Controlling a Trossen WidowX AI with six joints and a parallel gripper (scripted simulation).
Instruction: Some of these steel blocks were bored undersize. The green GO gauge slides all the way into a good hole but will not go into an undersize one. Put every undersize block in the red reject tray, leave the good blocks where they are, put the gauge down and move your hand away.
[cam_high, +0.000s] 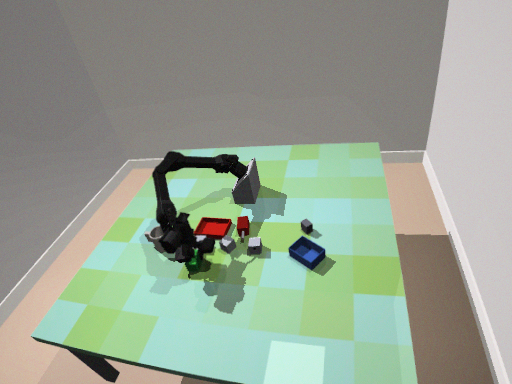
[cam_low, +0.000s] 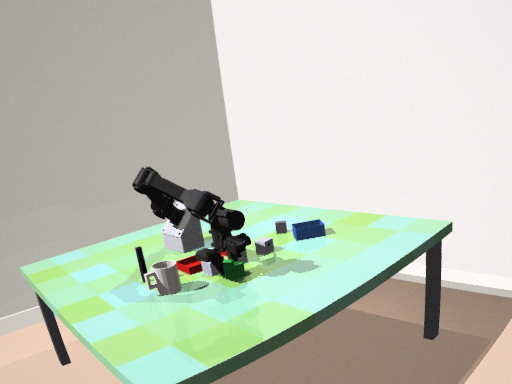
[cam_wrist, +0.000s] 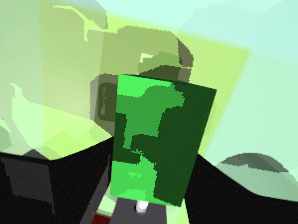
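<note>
The steel block lies 90 mm behind my gripper tip, 220 mm to the left of it and 10 mm above it. Also, from my gripper tip: green GO gauge 10 mm behind, 20 mm above; then mug 60 mm behind, 200 mm to the right, 20 mm above; then red reject tray 180 mm behind.
</note>
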